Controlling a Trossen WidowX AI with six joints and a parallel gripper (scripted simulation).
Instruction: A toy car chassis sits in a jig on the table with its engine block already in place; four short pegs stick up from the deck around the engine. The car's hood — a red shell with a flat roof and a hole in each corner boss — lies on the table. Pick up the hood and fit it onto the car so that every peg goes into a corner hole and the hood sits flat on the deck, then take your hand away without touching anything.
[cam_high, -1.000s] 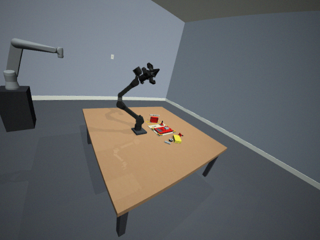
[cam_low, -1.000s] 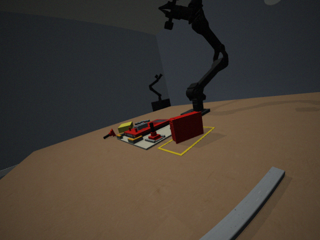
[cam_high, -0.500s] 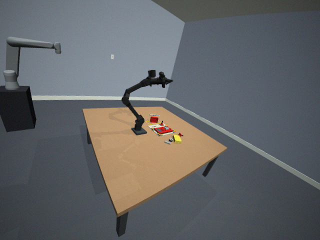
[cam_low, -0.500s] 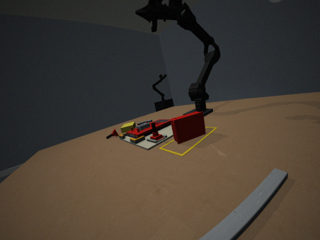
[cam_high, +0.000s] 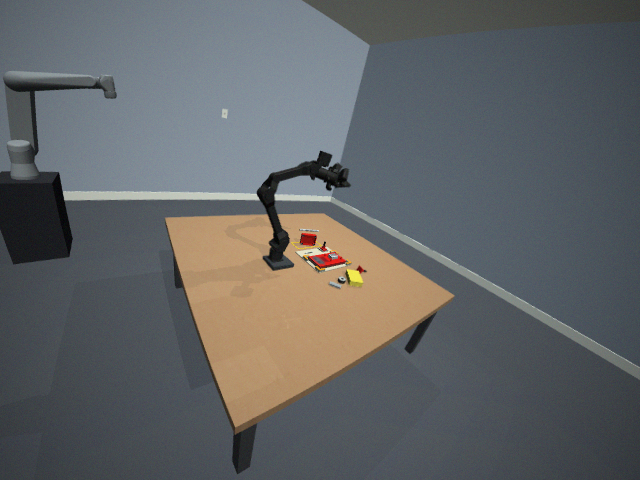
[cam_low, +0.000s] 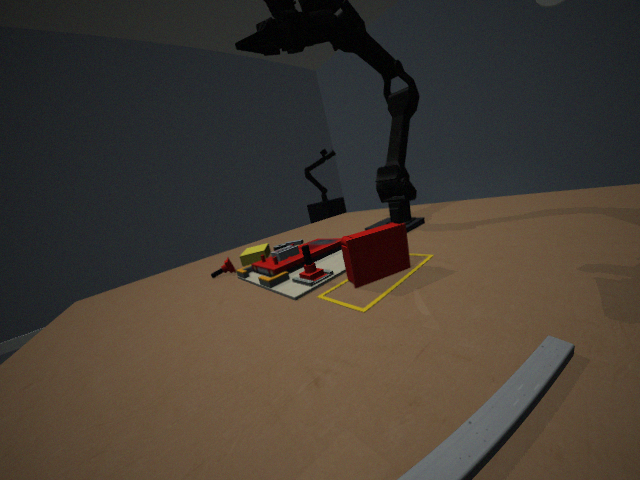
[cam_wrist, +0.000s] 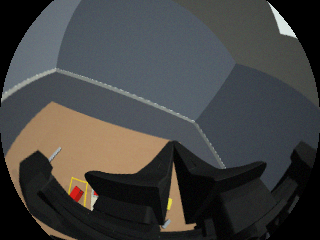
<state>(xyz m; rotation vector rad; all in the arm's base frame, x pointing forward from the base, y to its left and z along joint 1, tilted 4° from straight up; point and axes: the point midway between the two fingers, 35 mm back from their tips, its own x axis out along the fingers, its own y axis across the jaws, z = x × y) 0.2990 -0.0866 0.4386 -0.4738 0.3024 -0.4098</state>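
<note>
My gripper tip is now 410 mm above the red hood, 190 mm to the right of it and 30 mm past it. From my gripper tip the other things lie so: grey strip 440 mm below, 360 mm to the left, 130 mm ahead; pale jig plate 430 mm below, 50 mm behind, 10 mm to the right; yellow block 430 mm below, 230 mm to the right, 50 mm behind.
</note>
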